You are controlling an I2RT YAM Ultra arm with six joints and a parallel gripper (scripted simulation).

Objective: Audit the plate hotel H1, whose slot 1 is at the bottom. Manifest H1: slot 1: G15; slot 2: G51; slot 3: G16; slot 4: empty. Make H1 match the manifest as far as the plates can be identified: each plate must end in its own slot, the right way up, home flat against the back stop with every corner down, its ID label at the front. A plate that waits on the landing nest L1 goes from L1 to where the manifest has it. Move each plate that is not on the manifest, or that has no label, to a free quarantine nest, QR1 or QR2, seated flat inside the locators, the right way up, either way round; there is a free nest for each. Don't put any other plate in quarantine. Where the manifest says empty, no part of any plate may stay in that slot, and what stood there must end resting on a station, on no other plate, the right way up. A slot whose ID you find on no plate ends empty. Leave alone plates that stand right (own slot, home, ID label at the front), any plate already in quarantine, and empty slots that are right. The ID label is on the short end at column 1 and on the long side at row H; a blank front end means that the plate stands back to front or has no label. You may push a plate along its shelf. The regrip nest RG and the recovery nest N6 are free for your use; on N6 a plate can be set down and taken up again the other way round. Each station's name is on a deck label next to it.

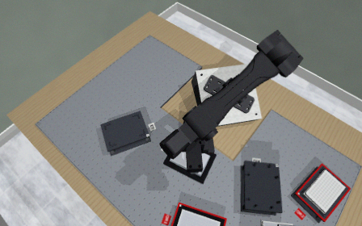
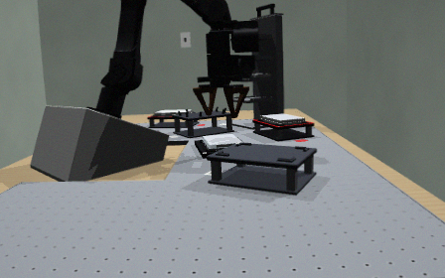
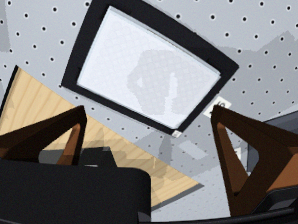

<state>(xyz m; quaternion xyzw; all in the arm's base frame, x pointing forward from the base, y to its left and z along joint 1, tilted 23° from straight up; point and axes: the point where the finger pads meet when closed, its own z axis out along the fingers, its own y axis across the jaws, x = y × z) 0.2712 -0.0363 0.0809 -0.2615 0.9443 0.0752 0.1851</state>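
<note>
Right now the flat black pad is 90 mm below my hand. The rest, counted from my hand: red-bordered quarantine nest: 120 mm behind, 460 mm to the left, 60 mm below; N6 deck label: 110 mm to the right, 90 mm below; plate hotel H1: 220 mm ahead, 370 mm to the left, 100 mm above.
</note>
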